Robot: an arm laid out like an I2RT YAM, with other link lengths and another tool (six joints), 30 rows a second.
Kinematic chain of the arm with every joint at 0, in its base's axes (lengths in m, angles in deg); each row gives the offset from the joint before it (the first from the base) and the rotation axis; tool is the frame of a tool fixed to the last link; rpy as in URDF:
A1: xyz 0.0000 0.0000 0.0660 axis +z
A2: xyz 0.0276 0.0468 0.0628 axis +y
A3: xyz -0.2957 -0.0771 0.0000 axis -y
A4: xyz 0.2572 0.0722 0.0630 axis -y
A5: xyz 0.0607 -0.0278 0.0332 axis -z
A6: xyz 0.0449 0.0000 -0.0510 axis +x
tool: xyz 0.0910 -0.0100 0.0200 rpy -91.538 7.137 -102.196
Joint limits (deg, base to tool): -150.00..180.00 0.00..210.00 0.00..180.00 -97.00..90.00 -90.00..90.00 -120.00..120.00
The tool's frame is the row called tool.
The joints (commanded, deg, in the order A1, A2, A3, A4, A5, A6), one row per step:
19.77, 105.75, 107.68, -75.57, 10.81, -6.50
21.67, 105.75, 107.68, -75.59, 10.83, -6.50
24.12, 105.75, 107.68, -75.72, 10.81, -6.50
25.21, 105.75, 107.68, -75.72, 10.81, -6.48
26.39, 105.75, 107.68, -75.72, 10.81, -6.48
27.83, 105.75, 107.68, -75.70, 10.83, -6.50
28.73, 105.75, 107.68, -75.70, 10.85, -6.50
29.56, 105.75, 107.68, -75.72, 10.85, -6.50
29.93, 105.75, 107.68, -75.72, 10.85, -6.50
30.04, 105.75, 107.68, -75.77, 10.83, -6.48
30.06, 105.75, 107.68, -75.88, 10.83, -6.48
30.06, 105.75, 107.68, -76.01, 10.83, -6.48
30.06, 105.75, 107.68, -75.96, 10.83, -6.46
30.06, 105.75, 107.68, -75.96, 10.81, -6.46
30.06, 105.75, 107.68, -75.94, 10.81, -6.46
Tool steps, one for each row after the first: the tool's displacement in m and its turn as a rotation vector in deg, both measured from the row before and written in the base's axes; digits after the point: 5 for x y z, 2 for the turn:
-0.00439, 0.01319, -0.00001, -0.03, 0.01, 1.89
-0.00664, 0.01674, -0.00014, -0.03, 0.13, 2.46
-0.00300, 0.00740, 0.00000, 0.01, 0.00, 1.07
-0.00341, 0.00795, 0.00000, 0.00, 0.00, 1.18
-0.00431, 0.00960, 0.00003, -0.01, -0.03, 1.45
-0.00284, 0.00591, 0.00001, -0.02, -0.01, 0.89
-0.00278, 0.00541, -0.00002, -0.01, 0.02, 0.83
-0.00124, 0.00241, 0.00000, 0.00, 0.00, 0.37
-0.00053, 0.00067, -0.00006, 0.00, 0.05, 0.10
-0.00037, -0.00005, -0.00011, -0.06, 0.10, 0.02
-0.00036, -0.00021, -0.00013, -0.07, 0.11, 0.00
0.00014, 0.00007, 0.00005, 0.03, -0.04, -0.02
-0.00002, 0.00004, -0.00001, 0.02, 0.01, 0.01
0.00006, 0.00003, 0.00002, 0.01, -0.02, 0.00

